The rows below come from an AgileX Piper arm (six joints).
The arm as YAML. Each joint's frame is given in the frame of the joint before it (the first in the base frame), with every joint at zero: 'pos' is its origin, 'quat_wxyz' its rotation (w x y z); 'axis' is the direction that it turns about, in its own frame. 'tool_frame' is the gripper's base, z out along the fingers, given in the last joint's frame.
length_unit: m
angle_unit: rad
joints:
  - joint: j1
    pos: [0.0, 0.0, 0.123]
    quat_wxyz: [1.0, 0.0, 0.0, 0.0]
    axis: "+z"
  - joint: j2
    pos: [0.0, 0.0, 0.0]
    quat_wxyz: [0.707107, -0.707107, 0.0, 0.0]
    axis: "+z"
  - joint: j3
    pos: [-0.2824, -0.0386, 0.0]
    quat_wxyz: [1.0, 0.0, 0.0, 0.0]
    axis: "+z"
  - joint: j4
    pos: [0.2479, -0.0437, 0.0]
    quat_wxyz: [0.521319, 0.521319, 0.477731, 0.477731]
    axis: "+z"
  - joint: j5
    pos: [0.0, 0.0, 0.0]
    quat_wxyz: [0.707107, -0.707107, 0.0, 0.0]
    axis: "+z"
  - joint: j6
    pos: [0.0, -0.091, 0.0]
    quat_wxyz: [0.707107, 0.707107, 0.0, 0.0]
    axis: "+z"
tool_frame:
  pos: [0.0, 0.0, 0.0]
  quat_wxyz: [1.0, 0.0, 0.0, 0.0]
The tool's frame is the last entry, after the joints.
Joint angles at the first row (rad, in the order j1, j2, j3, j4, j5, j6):
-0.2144, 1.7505, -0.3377, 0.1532, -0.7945, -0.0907
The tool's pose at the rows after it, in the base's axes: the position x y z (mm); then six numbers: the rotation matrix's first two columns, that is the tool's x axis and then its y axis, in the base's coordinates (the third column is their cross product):
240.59 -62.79 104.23 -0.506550 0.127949 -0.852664 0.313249 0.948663 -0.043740
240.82 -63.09 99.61 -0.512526 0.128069 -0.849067 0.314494 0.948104 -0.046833
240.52 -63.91 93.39 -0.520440 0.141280 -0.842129 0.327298 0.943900 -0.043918
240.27 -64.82 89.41 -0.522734 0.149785 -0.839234 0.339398 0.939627 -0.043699
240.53 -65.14 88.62 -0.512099 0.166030 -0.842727 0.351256 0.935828 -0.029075
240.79 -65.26 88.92 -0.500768 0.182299 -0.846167 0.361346 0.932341 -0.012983
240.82 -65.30 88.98 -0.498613 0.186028 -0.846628 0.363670 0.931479 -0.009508
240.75 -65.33 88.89 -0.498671 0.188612 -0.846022 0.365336 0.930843 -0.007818
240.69 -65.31 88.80 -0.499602 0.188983 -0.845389 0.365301 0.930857 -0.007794
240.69 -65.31 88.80 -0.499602 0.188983 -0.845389 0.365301 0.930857 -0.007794
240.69 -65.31 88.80 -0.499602 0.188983 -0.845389 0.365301 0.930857 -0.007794
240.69 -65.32 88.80 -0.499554 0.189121 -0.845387 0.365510 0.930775 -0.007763
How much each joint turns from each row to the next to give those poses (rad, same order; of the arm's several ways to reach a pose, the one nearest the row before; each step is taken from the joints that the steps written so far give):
0.0000, 0.0258, 0.0000, 0.0023, -0.0115, 0.0000
0.0000, 0.0239, 0.0000, 0.0011, -0.0172, 0.0000
0.0000, 0.0302, 0.0000, 0.0105, -0.0168, 0.0061
0.0000, 0.0206, 0.0000, 0.0117, -0.0153, 0.0021
0.0000, 0.0069, 0.0000, 0.0018, -0.0122, 0.0187
0.0000, 0.0008, 0.0000, 0.0000, -0.0064, 0.0195
0.0000, 0.0000, 0.0000, 0.0003, -0.0008, 0.0040
0.0000, 0.0000, 0.0000, 0.0009, 0.0011, 0.0019
0.0000, 0.0000, 0.0000, -0.0001, 0.0012, 0.0000
0.0000, 0.0000, 0.0000, 0.0000, 0.0000, 0.0000
0.0000, 0.0000, 0.0000, 0.0000, 0.0000, 0.0000
0.0000, 0.0000, 0.0000, 0.0003, 0.0000, 0.0000

